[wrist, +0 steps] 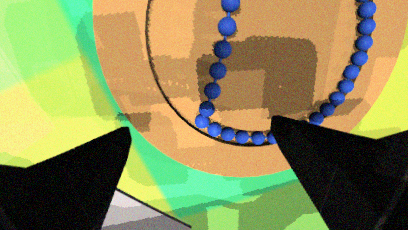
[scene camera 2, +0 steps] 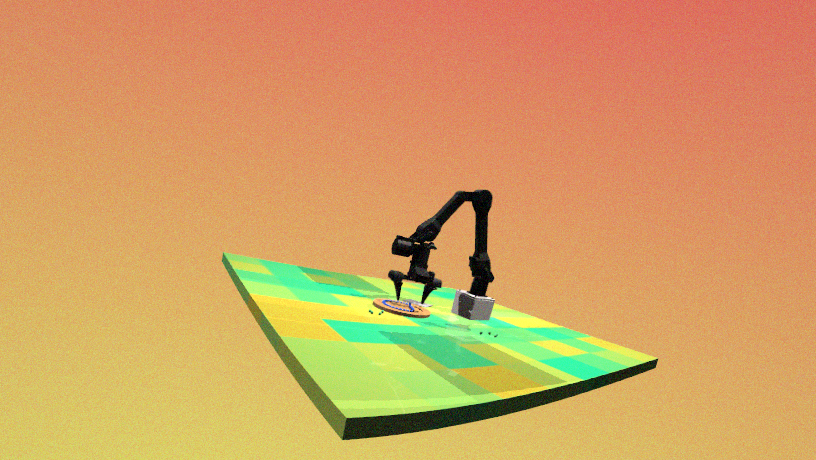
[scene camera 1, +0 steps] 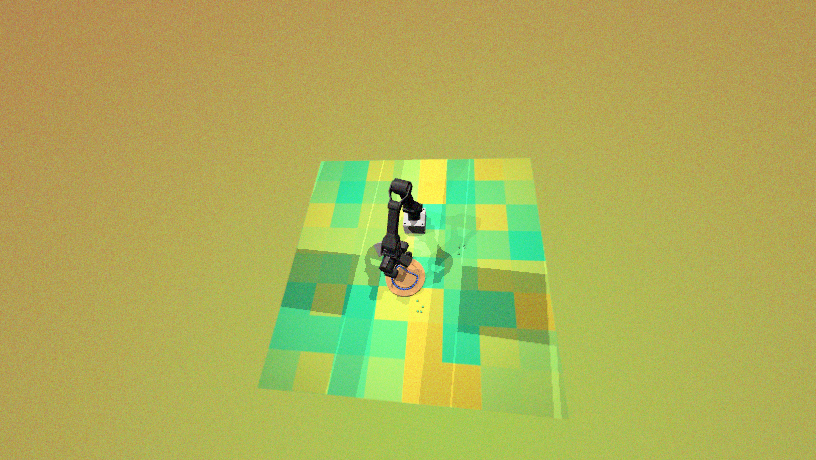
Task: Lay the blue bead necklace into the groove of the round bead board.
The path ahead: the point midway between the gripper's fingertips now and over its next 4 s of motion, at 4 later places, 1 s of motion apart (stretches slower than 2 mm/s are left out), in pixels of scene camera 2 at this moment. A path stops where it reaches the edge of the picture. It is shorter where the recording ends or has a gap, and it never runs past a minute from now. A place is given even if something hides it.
My gripper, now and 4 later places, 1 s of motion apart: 409, 302; 415, 300; 412, 309; 414, 309; 414, 309
